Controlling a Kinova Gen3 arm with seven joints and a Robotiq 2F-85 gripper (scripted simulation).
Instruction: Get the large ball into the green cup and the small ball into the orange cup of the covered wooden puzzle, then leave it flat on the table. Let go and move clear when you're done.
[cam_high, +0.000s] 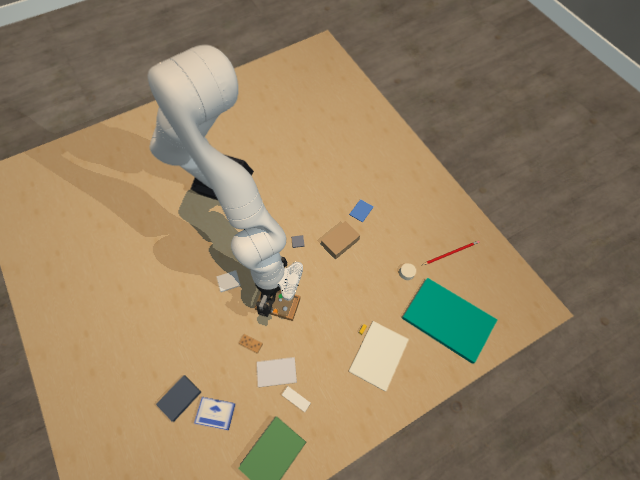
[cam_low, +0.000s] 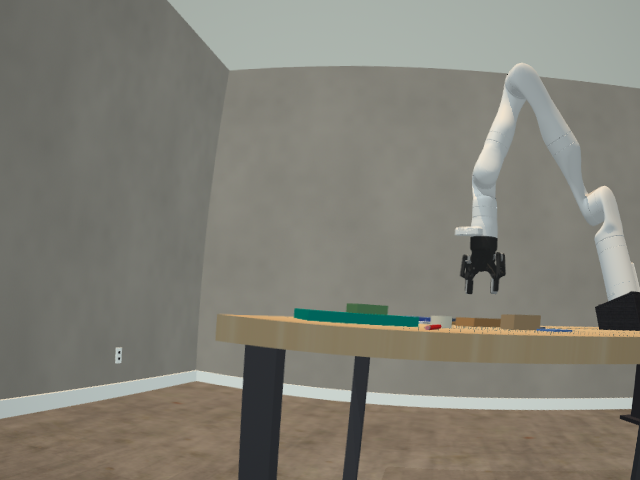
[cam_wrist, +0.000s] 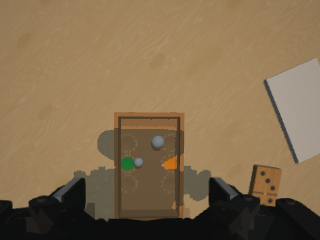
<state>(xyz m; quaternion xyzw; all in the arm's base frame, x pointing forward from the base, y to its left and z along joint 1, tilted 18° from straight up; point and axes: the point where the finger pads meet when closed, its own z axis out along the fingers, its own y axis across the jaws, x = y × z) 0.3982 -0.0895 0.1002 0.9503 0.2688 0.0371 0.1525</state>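
My gripper is now 8 cm above the covered wooden puzzle. Also, from my hand: grey square 11 cm behind, 17 cm to the left, 9 cm below; then grey card 14 cm ahead, 12 cm to the right, 9 cm below; then white card 15 cm behind, 6 cm to the right, 9 cm below.
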